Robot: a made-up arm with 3 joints.
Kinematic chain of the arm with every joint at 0, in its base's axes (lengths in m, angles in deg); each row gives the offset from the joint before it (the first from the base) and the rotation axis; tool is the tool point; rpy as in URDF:
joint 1: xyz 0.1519 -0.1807 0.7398 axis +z
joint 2: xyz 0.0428 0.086 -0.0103 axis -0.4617 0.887 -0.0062
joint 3: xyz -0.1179 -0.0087 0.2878 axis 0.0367 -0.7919 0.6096
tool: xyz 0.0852 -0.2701 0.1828 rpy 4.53 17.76 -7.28
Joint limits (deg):
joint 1: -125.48..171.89
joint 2: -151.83..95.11
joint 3: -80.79..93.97
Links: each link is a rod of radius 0.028 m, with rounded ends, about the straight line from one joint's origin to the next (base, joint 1, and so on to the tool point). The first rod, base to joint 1, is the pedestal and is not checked.
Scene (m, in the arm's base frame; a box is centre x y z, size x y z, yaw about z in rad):
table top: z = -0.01
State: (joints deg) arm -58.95 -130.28 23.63
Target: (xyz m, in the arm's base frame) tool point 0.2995 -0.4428 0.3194
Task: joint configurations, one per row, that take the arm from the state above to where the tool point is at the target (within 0.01 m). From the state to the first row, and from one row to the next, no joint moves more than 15 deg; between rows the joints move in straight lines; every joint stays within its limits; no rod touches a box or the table.
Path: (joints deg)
1: -45.52 -129.64 25.61
2: -32.09 -129.00 27.59
3: -18.66 -128.36 29.57
4: -5.23 -127.72 31.55
5: 8.20 -127.08 33.53
6: 21.63 -126.43 35.51
7: 35.06 -125.79 37.49
8: 48.49 -125.15 39.48
9: 61.92 -124.51 41.46

